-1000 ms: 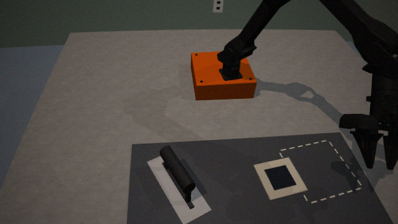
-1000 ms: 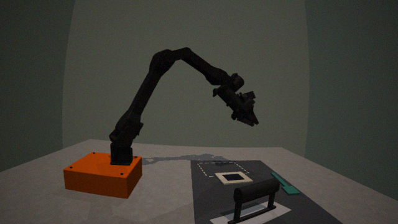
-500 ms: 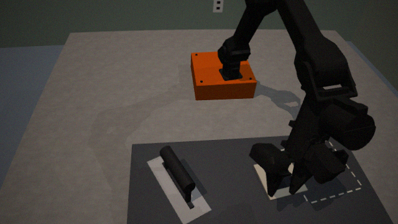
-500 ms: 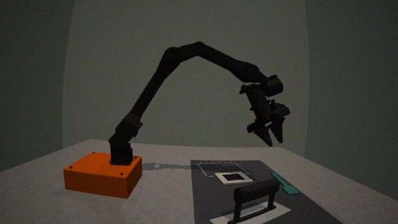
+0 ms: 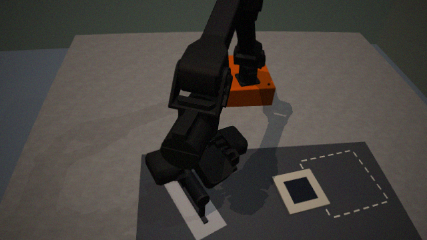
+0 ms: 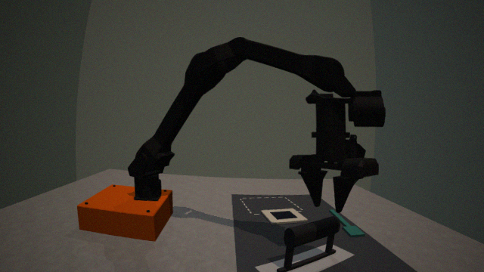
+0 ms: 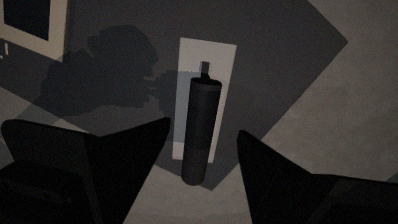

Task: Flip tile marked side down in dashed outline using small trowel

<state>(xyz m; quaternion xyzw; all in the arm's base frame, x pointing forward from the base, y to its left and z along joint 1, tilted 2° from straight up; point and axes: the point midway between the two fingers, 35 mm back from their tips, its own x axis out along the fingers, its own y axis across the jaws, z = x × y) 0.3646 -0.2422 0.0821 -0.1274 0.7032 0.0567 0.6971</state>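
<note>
Right now my gripper tip is 70 mm above the trowel, 50 mm past it and 10 mm to the left of it. Round my gripper tip: tile 260 mm to the left, 110 mm below, 20 mm ahead; flat teal strip 160 mm ahead, 140 mm to the left, 110 mm below; dark mat 190 mm to the left, 130 mm below, 30 mm ahead.
</note>
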